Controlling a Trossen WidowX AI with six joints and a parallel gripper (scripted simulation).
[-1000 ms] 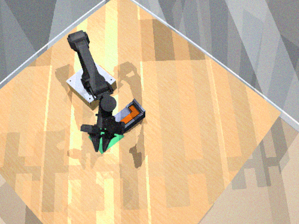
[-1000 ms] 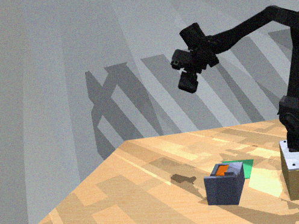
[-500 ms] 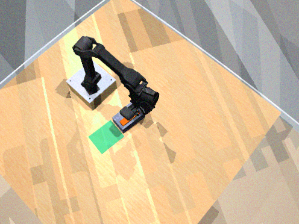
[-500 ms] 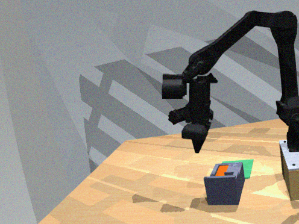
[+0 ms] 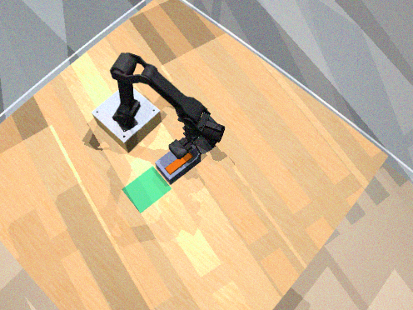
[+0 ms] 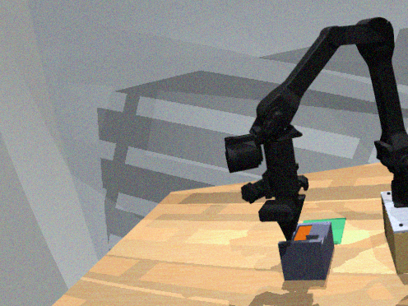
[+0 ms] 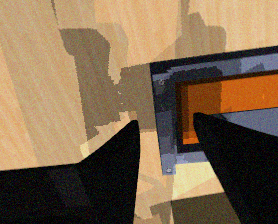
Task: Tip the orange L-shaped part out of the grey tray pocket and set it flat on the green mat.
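My gripper tip is now 60 mm to the left of the orange L-shaped part, 60 mm above it and 10 mm past it. Round my gripper tip: green mat: 230 mm to the right, 120 mm below.
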